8 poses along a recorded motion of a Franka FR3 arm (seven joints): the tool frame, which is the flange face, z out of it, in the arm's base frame.
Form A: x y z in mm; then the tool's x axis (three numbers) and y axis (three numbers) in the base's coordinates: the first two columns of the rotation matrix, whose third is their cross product.
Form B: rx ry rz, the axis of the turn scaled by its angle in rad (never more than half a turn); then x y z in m. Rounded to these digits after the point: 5 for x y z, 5 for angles.
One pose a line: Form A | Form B
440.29 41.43 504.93 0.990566 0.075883 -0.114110 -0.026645 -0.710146 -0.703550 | -2.35449 -0.03408 0.17200 0.44029 0.04143 0.50493
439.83 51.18 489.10 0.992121 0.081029 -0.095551 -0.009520 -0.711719 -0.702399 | -2.35836 -0.04947 0.15252 0.43983 0.05118 0.48910
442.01 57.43 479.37 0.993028 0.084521 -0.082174 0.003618 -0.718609 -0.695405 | -2.36941 -0.06097 0.13834 0.44201 0.05743 0.47937
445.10 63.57 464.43 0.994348 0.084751 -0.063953 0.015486 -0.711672 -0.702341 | -2.36086 -0.06930 0.11683 0.44510 0.06357 0.46443
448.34 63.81 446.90 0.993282 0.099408 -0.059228 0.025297 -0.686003 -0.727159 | -2.32532 -0.08622 0.11902 0.44834 0.06381 0.44690
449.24 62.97 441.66 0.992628 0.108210 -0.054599 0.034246 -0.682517 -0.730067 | -2.32105 -0.09851 0.11816 0.44924 0.06297 0.44166
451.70 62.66 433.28 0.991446 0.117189 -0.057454 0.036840 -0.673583 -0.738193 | -2.30875 -0.10656 0.12637 0.45170 0.06266 0.43328
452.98 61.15 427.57 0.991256 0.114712 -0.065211 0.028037 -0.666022 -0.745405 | -2.29774 -0.09877 0.13434 0.45298 0.06115 0.42757
